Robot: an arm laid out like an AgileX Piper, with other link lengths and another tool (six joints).
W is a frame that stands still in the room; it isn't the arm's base.
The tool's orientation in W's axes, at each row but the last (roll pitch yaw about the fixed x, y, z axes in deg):
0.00 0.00 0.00
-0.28 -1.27 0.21
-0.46 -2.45 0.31
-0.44 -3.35 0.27
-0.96 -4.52 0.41
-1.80 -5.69 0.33
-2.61 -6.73 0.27
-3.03 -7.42 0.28
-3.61 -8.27 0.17
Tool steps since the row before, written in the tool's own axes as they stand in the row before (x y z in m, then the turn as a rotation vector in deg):
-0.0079 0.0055 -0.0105 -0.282 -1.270 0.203
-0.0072 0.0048 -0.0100 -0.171 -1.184 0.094
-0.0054 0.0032 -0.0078 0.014 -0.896 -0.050
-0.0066 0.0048 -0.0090 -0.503 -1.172 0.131
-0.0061 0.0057 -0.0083 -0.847 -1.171 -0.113
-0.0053 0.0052 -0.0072 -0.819 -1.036 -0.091
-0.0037 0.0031 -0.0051 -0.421 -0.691 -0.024
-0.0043 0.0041 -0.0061 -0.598 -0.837 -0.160
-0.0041 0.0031 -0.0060 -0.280 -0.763 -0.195
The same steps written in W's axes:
-0.0079 0.0055 -0.0105 -0.282 -1.270 0.203
-0.0070 0.0047 -0.0102 -0.169 -1.184 0.096
-0.0051 0.0031 -0.0080 0.021 -0.896 -0.042
-0.0061 0.0047 -0.0094 -0.505 -1.173 0.110
-0.0055 0.0055 -0.0088 -0.829 -1.179 -0.160
-0.0046 0.0049 -0.0078 -0.803 -1.043 -0.139
-0.0031 0.0029 -0.0056 -0.416 -0.693 -0.042
-0.0035 0.0038 -0.0068 -0.574 -0.847 -0.192
-0.0032 0.0027 -0.0067 -0.254 -0.775 -0.185

